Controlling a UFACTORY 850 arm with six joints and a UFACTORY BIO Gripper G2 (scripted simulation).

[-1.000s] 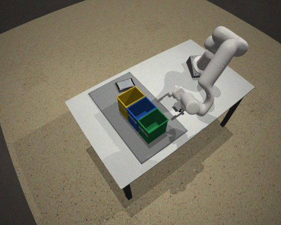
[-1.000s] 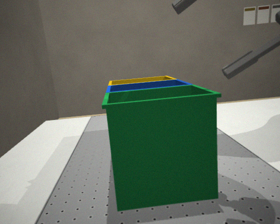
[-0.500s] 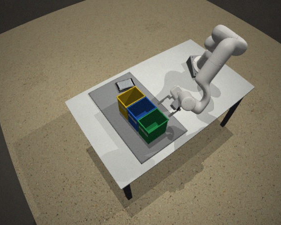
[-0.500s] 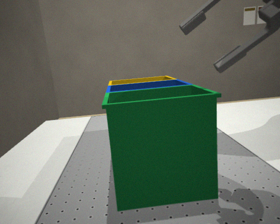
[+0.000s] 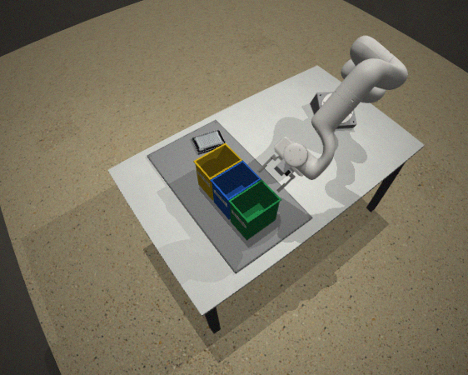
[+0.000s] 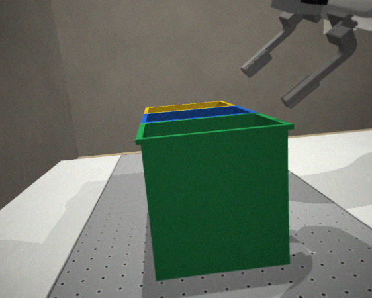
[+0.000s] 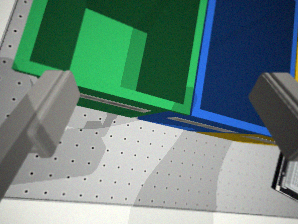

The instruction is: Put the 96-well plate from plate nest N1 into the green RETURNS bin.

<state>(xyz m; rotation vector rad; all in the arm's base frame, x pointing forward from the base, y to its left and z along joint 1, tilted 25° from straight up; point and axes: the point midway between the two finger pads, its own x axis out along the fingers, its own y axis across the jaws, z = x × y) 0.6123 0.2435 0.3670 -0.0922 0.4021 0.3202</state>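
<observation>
Right now the clear 96-well plate is 100 mm ahead of my hand, 490 mm to the right of it and 220 mm below it. The rest, counted from my hand: yellow bin 160 mm ahead, 220 mm to the right, 140 mm below; green bin 90 mm ahead, 40 mm to the left, 140 mm below; blue bin 130 mm ahead, 90 mm to the right, 140 mm below.
</observation>
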